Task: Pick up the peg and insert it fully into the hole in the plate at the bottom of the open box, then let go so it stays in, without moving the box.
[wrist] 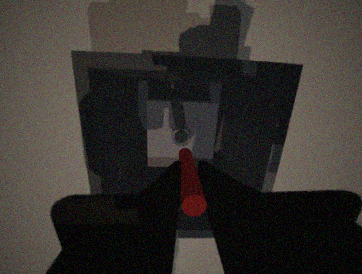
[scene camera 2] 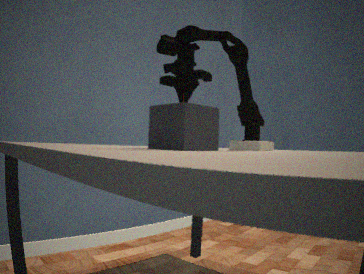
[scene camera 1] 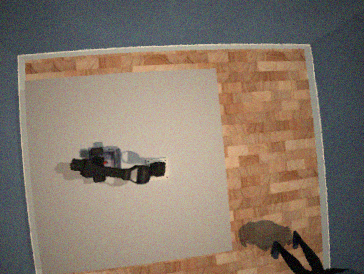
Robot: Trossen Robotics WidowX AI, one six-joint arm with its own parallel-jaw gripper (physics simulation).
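Places are measured from the arm's base along level axes (x left, y down, z back), in metres.
Where they show: gripper, fingertip midpoint: (wrist: 189, 166); arm's base, origin of the base link: (scene camera 2: 252, 141) (scene camera 1: 160, 167).
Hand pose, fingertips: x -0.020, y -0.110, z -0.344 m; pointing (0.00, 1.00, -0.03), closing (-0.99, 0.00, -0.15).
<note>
Each offset is from my fingertips to the top centre of the thing. Level surfaces: height alone.
The open grey box @(dx +0.002, dy +0.010, dz +0.004 m) (scene camera 1: 119, 156) (scene camera 2: 167, 127) (wrist: 287, 100) stands upright on the table. In the wrist view, a pale plate @(dx +0.002, dy +0.087, dz +0.004 m) (wrist: 162, 142) lies at its bottom, with a round dark hole (wrist: 182, 136). My gripper (scene camera 2: 183, 101) (wrist: 189, 166) points down and is shut on the red peg @(dx -0.001, dy -0.034, dz +0.008 m) (wrist: 191, 182). In scene camera 2 its fingertips are about level with the box's top edge. The peg's far end appears just below the hole in the wrist view, apart from it. The box walls hide the peg's lower part in scene camera 2, so its height above the plate is unclear.
The box walls surround the peg's lower part. The arm's white base (scene camera 2: 251, 146) stands on the pale table @(dy +0.148 m) (scene camera 1: 190, 110) (scene camera 2: 300, 163), right of the box in scene camera 2. A person's dark legs (scene camera 1: 305, 255) show on the floor beyond the table's corner.
</note>
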